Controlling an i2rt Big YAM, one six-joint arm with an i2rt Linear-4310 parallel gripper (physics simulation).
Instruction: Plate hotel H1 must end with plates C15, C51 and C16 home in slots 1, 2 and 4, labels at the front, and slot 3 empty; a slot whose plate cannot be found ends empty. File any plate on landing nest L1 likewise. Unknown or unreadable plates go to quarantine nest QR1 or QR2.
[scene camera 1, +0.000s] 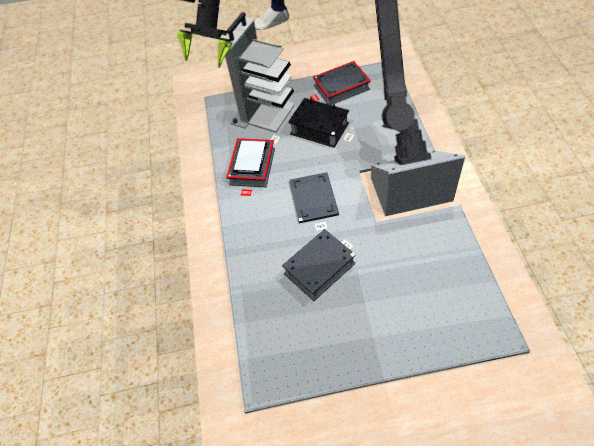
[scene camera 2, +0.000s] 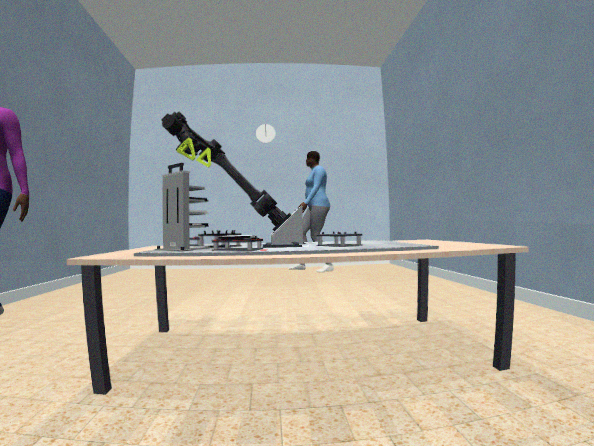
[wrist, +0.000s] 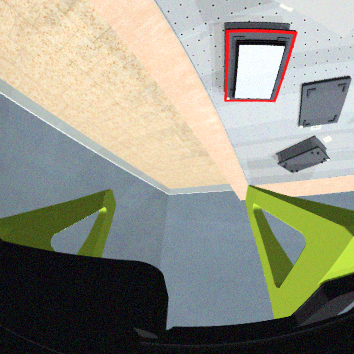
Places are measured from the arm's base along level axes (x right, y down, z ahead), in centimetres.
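Pixels of known places: gripper, fingertip midpoint: (scene camera 1: 202, 64) (scene camera 2: 202, 162) (wrist: 178, 195); arm's base, link origin: (scene camera 1: 412, 160) (scene camera 2: 283, 222).
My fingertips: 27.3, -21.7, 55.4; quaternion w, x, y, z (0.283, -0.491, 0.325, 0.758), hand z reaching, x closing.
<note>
Ahead of a thing's pixels: the offset from my fingertips to its middle, as dx, dy, dz. "pt": to the spot under its first point.
My gripper (scene camera 1: 203, 63) (scene camera 2: 201, 162) (wrist: 178, 195) is open and empty, high above and beside the plate hotel. The grey hotel @(+12.2, +15.1, -14.0) (scene camera 1: 239, 85) (scene camera 2: 175, 210) stands at the table's end, with its top shelf @(+10.6, +7.4, -16.5) (scene camera 1: 261, 52) bare. Below it sit a dark-edged plate @(+10.0, +11.9, -17.4) (scene camera 1: 270, 69), a white plate @(+10.0, +17.2, -17.4) (scene camera 1: 270, 83) and a lower dark-edged plate @(+10.0, +22.5, -17.4) (scene camera 1: 271, 96). A white-topped plate with dark sides @(-11.6, +27.7, -8.3) (scene camera 1: 250, 155) (wrist: 260, 72) lies on a red-rimmed nest @(pt -16.2, +28.3, -1.4) (scene camera 1: 229, 172) (wrist: 227, 65). Another red-rimmed nest @(+19.0, +30.1, -42.1) (scene camera 1: 342, 80) holds no plate. Plate labels are unreadable; the hotel does not show in the wrist view.
A black raised stand (scene camera 1: 320, 120) is between the hotel and the arm base (scene camera 1: 420, 187) (scene camera 2: 291, 229). A low dark nest @(-27.7, +31.5, -26.1) (scene camera 1: 314, 196) (wrist: 325, 101) and a dark raised nest @(-52.3, +29.4, -24.6) (scene camera 1: 319, 262) (scene camera 2: 340, 235) (wrist: 304, 154) stand farther along the board. A person (scene camera 2: 316, 190) stands behind the table.
</note>
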